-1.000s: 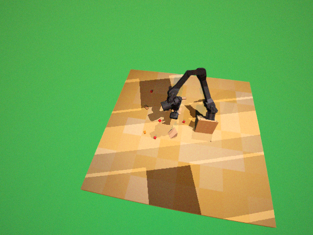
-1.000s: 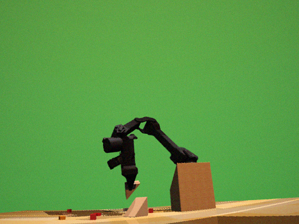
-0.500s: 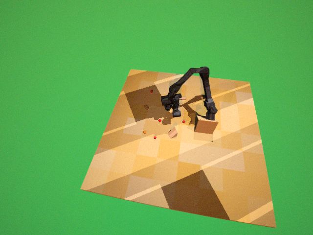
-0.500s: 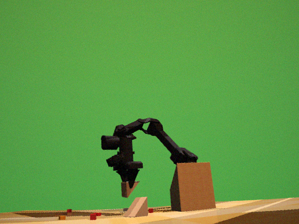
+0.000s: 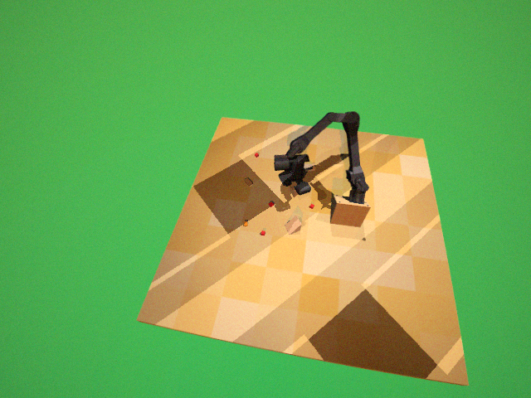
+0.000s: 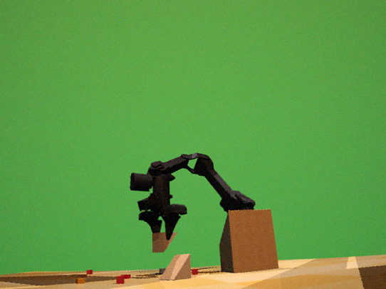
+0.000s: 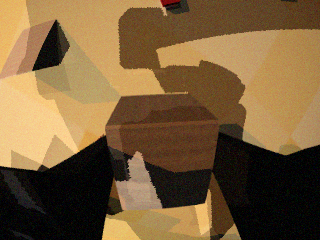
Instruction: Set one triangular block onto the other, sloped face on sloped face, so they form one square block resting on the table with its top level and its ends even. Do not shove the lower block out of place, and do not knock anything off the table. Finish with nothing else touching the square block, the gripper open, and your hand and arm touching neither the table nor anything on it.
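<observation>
Now: gripper tip 15 cm to the right of the tan triangular block, 9 cm above it and 4 cm past it. Also, from my gripper tip: orange piece 20 cm to the left, 19 cm ahead, 10 cm below; then small brown block 27 cm ahead, 10 cm below, 5 cm to the right.
</observation>
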